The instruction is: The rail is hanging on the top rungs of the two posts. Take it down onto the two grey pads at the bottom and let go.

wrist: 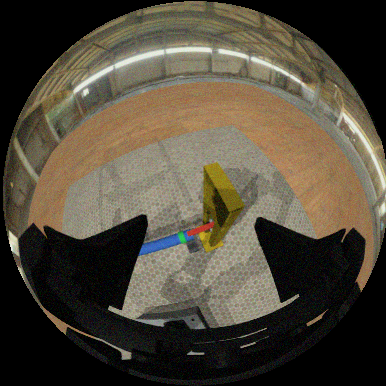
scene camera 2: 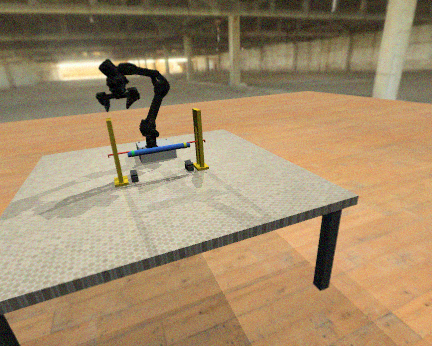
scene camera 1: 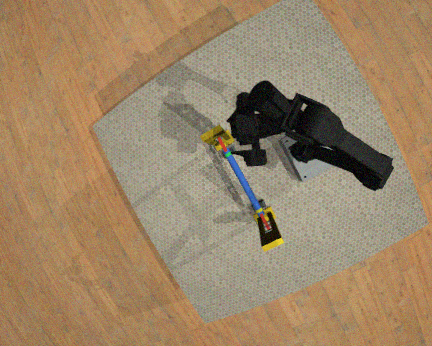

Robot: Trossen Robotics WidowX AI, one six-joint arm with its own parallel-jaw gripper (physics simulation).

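Places are measured from the arm's base along level axes (x ahead, y left, z up), in millimetres.
Pixels of known places: gripper, fingertip midpoint: (wrist: 203, 222) (scene camera 2: 117, 110) (scene camera 1: 229, 137); arm's base at its link origin: (wrist: 177, 327) (scene camera 2: 151, 146) (scene camera 1: 298, 149).
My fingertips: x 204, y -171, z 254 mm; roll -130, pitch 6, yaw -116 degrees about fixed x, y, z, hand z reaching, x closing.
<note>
Ahead of a thing's pixels: the offset from my fingertips to its top centre. Level surfaces: height alone.
The blue rail {dz -183, dx +56, dy +153 mm} (scene camera 1: 242, 180) (scene camera 2: 160, 149) (wrist: 160, 245) has red end pins, a green band near one end and a yellow band near the other. It hangs level between the green-end yellow post {dz -29, dx +40, dy -46 mm} (scene camera 1: 216, 136) (scene camera 2: 114, 150) (wrist: 220, 185) and the other yellow post {dz -29, dx +72, dy +352 mm} (scene camera 1: 272, 244) (scene camera 2: 198, 135), its pins at the posts. The rungs are too small to make out. One dark grey pad {dz -285, dx +45, dy +16 mm} (scene camera 2: 134, 176) (wrist: 193, 246) and another pad {dz -285, dx +67, dy +291 mm} (scene camera 2: 189, 165) sit low beside the posts. My gripper (scene camera 2: 118, 107) (wrist: 203, 222) is open and empty, high above the rail near the green-end post.
The posts stand on the hexagon-patterned table {dz -329 mm} (scene camera 1: 320, 250) (scene camera 2: 240, 200) (wrist: 145, 175). The arm's grey base plate (scene camera 1: 310, 171) (wrist: 185, 320) is on the table beside the rail. In the scene camera 2 view, both posts rise above the rail. Shadows of the arm and posts cross the table.
</note>
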